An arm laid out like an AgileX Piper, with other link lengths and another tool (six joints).
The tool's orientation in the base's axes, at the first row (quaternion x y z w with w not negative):
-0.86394, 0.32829, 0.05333, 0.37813
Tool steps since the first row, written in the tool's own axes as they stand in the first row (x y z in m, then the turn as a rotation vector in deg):
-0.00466, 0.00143, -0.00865, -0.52, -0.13, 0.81
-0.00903, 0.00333, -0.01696, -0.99, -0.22, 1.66
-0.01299, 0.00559, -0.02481, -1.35, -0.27, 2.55
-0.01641, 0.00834, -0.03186, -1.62, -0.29, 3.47
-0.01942, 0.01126, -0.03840, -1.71, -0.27, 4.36
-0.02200, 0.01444, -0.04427, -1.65, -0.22, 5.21
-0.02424, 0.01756, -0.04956, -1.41, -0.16, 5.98
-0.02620, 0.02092, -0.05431, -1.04, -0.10, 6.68
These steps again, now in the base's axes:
-0.00585, -0.00421, 0.00683, -0.20, 0.90, -0.32
-0.01170, -0.00858, 0.01303, -0.38, 1.77, -0.70
-0.01739, -0.01302, 0.01854, -0.49, 2.60, -1.18
-0.02282, -0.01744, 0.02300, -0.54, 3.39, -1.73
-0.02796, -0.02181, 0.02685, -0.49, 4.04, -2.34
-0.03282, -0.02608, 0.02992, -0.34, 4.57, -2.99
-0.03728, -0.03010, 0.03250, -0.07, 4.94, -3.66
-0.04159, -0.03401, 0.03445, 0.29, 5.20, -4.32

